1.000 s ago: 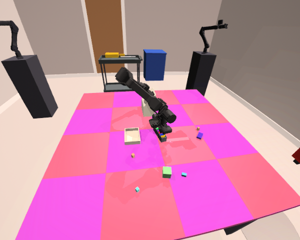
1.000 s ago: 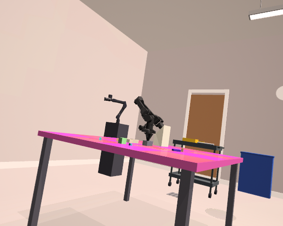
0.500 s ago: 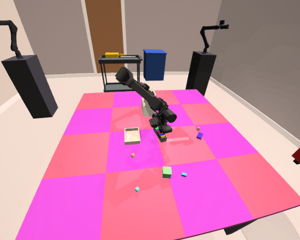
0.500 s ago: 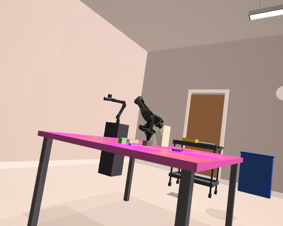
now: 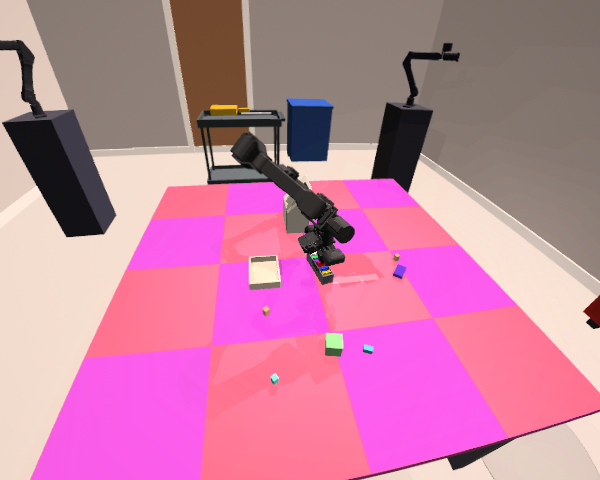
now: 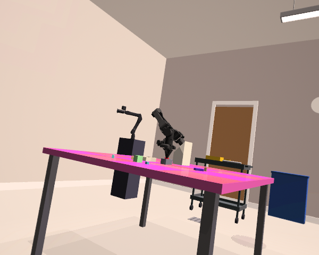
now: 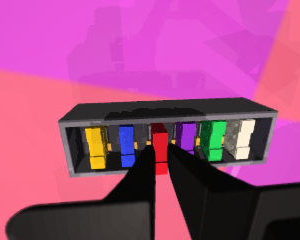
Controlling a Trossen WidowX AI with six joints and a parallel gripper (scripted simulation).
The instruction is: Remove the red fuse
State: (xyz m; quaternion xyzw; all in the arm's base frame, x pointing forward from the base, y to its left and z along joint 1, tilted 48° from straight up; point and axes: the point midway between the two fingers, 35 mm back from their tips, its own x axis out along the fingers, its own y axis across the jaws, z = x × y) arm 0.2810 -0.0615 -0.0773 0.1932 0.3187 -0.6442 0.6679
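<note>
Right now my gripper tip is 2 cm past the purple fuse and 2 cm above it. Round my gripper tip: blue fuse: 2 cm below, 2 cm ahead; then red fuse: 1 cm below; then green fuse: 4 cm behind, 2 cm below, 1 cm to the right.
</note>
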